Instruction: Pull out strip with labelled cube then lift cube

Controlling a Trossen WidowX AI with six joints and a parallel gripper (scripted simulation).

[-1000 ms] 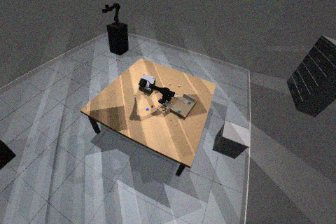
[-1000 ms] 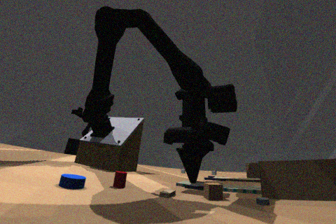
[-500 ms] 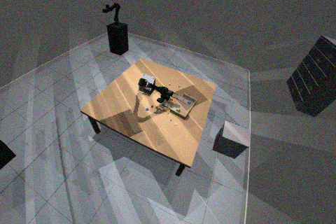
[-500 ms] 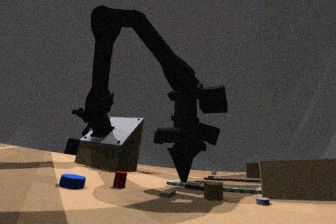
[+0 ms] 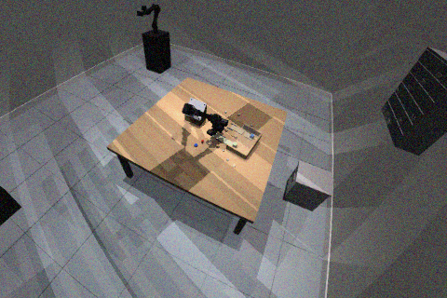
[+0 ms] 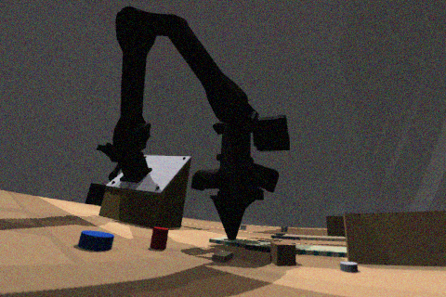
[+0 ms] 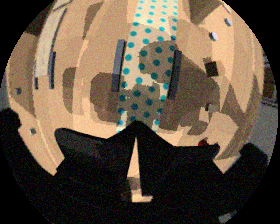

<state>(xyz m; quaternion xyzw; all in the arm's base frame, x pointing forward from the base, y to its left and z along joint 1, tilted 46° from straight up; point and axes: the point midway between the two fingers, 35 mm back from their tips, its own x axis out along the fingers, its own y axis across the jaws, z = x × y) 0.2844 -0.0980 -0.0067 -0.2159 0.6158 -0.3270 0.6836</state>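
Now: the thin strip 10 cm ahead of my gripper tip and 2 cm to the right of it. The rest, counted from my gripper tip: red cylinder 13 cm to the right, 5 cm behind, 1 cm above; then grey disc 14 cm ahead, 12 cm to the right; then brown block 11 cm to the right, 8 cm ahead.
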